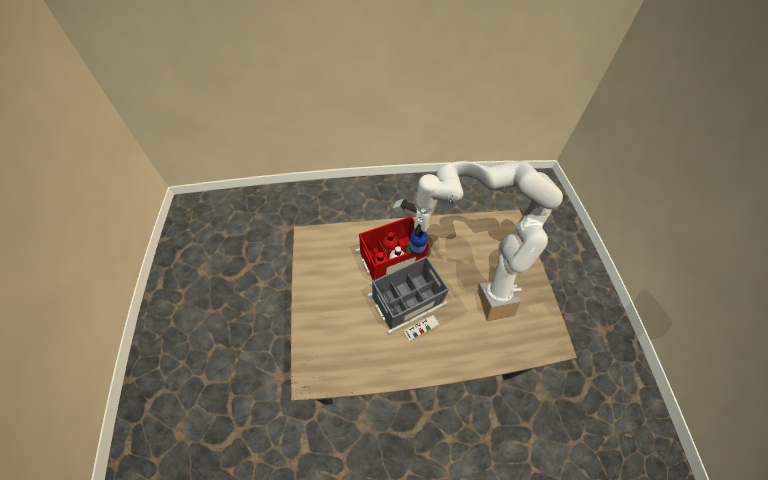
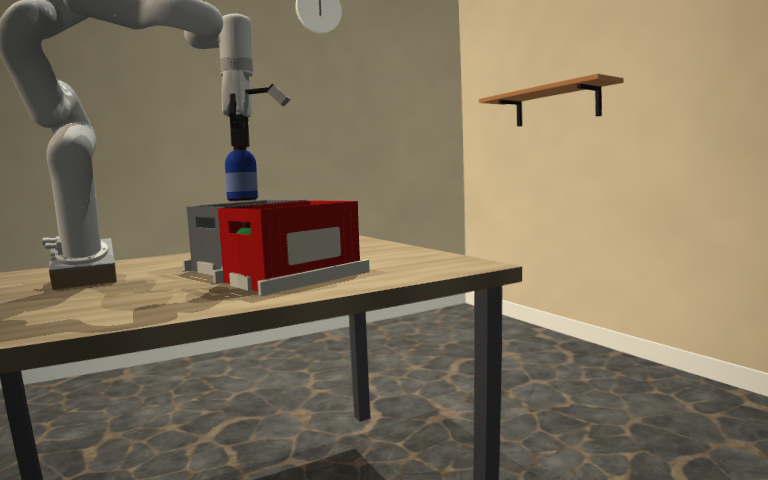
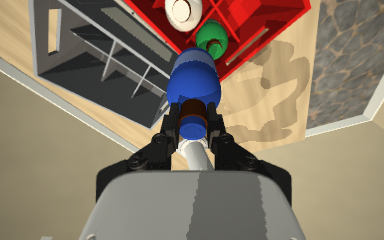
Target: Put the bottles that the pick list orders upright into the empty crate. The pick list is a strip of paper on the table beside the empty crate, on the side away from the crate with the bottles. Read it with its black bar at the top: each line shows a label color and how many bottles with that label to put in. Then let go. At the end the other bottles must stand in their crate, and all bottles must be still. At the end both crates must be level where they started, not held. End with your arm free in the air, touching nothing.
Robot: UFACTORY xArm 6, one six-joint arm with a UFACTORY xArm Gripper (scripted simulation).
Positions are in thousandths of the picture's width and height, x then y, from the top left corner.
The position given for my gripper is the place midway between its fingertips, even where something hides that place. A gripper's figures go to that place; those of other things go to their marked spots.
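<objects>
Grey crate (image 3: 283, 331): 47 cm from the lens. The green bottle (image 3: 551, 152) and the grey crate have their marked spots 32 cm apart. The green bottle is 30 cm from the lens. Blue bottle (image 3: 507, 344): 14 cm from the lens; my gripper (image 3: 504, 469): likewise 14 cm from the lens.
</objects>
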